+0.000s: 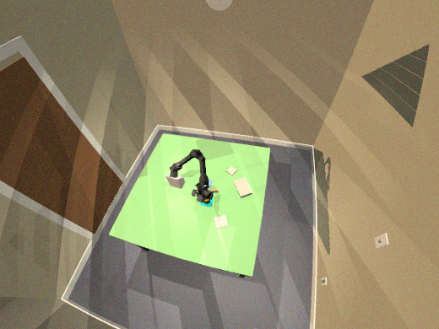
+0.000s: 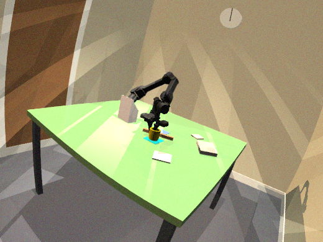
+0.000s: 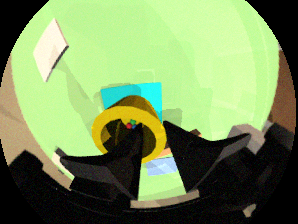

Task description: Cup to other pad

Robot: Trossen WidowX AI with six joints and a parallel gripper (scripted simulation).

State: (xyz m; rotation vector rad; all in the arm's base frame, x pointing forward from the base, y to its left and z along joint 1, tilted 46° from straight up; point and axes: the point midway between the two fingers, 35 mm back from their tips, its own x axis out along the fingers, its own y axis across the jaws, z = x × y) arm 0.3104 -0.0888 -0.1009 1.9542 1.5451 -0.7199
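The yellow cup lies 2 cm ahead of my gripper tip and 1 cm below it. Also, from my gripper tip: orange bar: 9 cm to the left, 4 cm below, 1 cm ahead; then cyan pad: 5 cm below, 3 cm ahead.
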